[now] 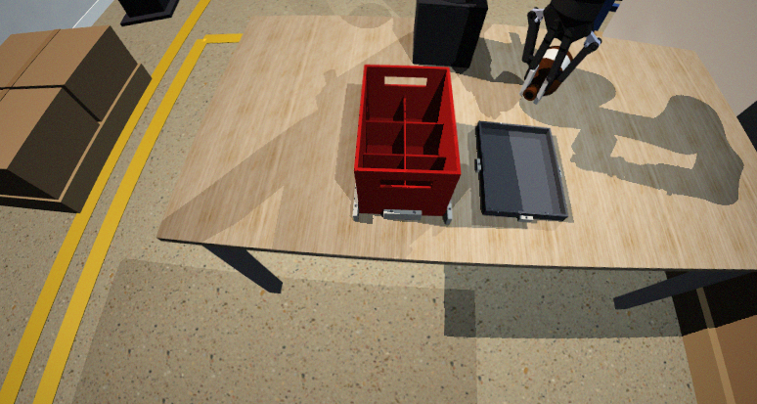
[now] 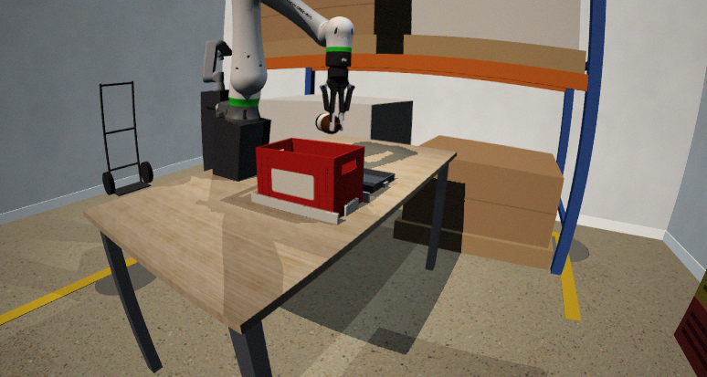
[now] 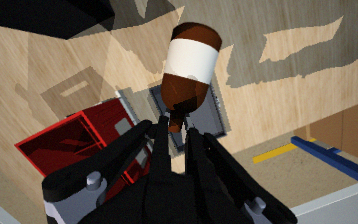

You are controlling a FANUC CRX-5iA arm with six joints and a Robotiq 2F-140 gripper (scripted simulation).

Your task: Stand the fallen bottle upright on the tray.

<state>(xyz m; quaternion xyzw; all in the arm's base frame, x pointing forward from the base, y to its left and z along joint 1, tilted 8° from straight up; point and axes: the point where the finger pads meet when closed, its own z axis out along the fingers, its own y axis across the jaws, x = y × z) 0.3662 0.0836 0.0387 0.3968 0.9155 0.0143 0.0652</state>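
My gripper is now 40 mm to the right of the brown bottle, 40 mm past it and 20 mm above it. Round my hand: dark grey tray (210 mm below, 70 mm ahead, 20 mm to the left); then red crate (260 mm to the right, 140 mm below, 10 mm ahead).
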